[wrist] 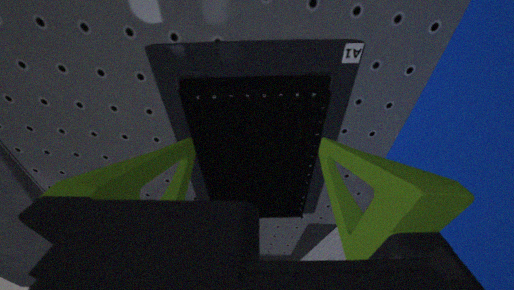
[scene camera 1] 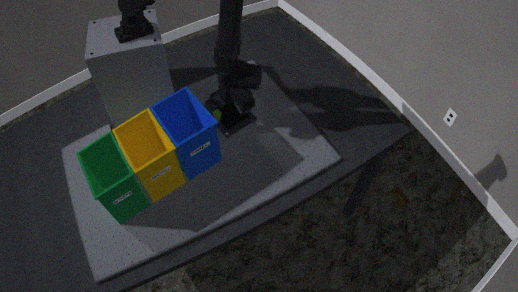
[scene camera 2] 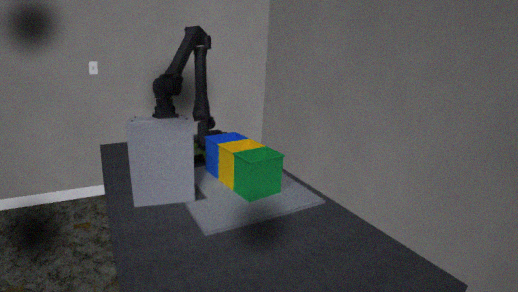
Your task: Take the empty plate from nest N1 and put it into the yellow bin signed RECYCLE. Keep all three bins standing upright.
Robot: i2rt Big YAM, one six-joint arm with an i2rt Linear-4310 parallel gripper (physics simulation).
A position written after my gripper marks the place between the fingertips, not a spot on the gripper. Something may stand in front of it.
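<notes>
Through scene camera 1 I see a blue bin (scene camera 1: 191,128), along with a yellow bin (scene camera 1: 149,151) and a green bin (scene camera 1: 110,178). The wrist view gives me my gripper (wrist: 257,144), a black plate (wrist: 256,138), a nest (wrist: 259,57) and again the blue bin (wrist: 453,130). The yellow bin is out of frame in the wrist view, and the green bin is out of frame in the wrist view too. In scene camera 2 I find the blue bin (scene camera 2: 212,149), the yellow bin (scene camera 2: 226,157) and the green bin (scene camera 2: 257,172).
</notes>
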